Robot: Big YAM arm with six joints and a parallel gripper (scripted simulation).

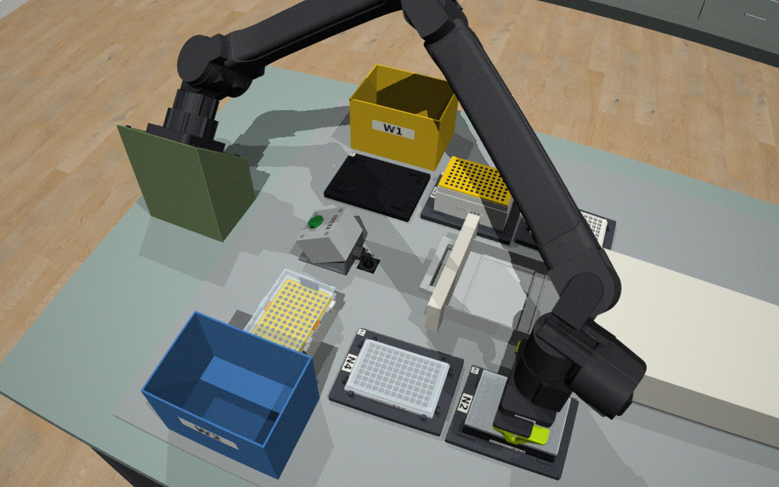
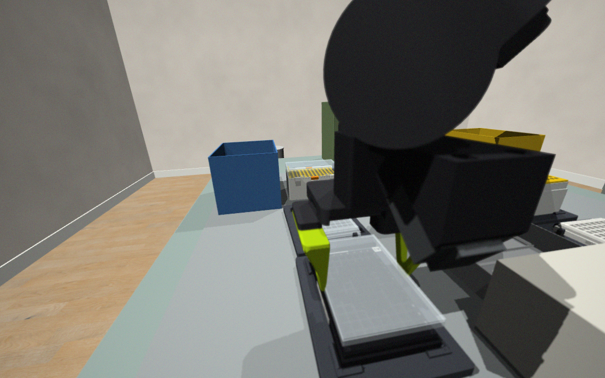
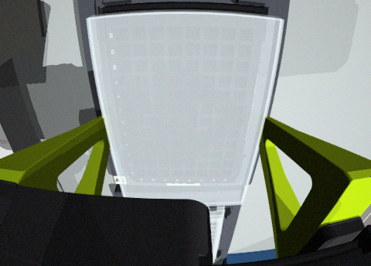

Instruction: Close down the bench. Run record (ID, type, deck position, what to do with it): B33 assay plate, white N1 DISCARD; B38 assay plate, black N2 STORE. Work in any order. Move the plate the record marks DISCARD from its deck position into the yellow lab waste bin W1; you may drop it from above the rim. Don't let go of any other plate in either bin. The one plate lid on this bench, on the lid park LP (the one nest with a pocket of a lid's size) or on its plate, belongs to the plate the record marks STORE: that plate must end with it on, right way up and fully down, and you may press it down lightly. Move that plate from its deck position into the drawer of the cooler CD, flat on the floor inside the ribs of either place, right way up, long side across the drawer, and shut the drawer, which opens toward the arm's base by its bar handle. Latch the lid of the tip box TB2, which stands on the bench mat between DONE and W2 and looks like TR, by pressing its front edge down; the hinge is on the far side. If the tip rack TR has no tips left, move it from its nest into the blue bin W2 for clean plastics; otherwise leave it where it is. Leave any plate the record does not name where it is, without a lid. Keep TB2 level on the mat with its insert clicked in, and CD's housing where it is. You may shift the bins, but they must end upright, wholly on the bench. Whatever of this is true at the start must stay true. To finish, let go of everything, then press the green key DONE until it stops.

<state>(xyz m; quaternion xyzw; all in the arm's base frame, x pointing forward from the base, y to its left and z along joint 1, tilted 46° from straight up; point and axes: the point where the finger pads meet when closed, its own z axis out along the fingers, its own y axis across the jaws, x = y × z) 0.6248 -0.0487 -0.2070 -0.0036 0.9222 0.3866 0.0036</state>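
My hand is 3 cm above the black plate. From my hand the other things lie so: nest N2: 4 cm below; plate lid: right at my hand; clear plate: 18 cm behind, 3 cm below.
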